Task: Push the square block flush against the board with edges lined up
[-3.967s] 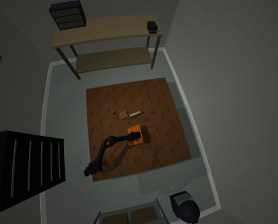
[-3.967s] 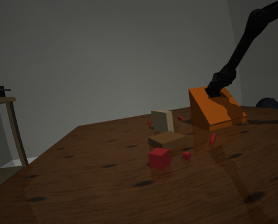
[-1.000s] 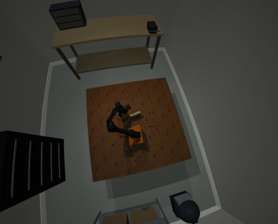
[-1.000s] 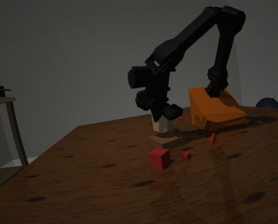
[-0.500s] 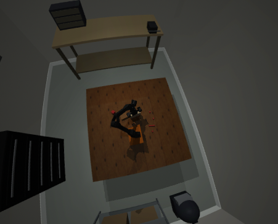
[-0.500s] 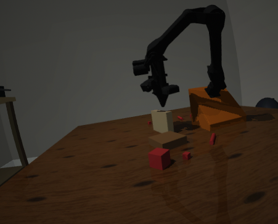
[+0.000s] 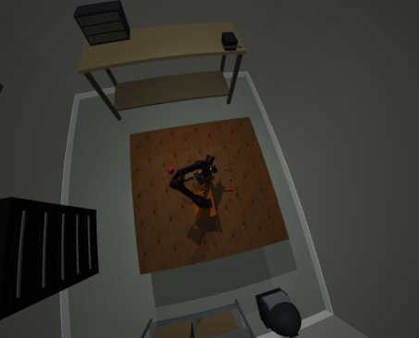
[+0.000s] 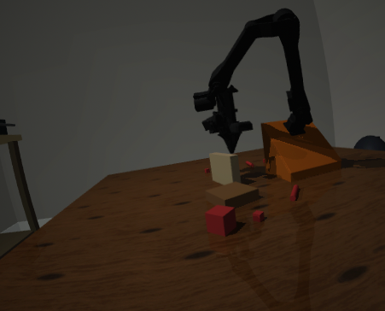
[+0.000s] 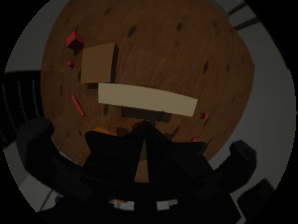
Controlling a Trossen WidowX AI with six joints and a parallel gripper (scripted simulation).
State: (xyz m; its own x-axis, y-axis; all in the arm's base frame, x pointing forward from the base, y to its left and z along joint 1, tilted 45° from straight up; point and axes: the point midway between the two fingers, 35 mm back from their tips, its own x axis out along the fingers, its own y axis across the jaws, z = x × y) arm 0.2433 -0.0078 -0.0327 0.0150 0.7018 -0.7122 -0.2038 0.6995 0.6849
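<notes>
Now: the board 50 mm below my gripper tip, 40 mm ahead of it and 10 mm to the left of it. The rest, counted from my gripper tip: square block 160 mm to the left, 80 mm below, 70 mm ahead.
</notes>
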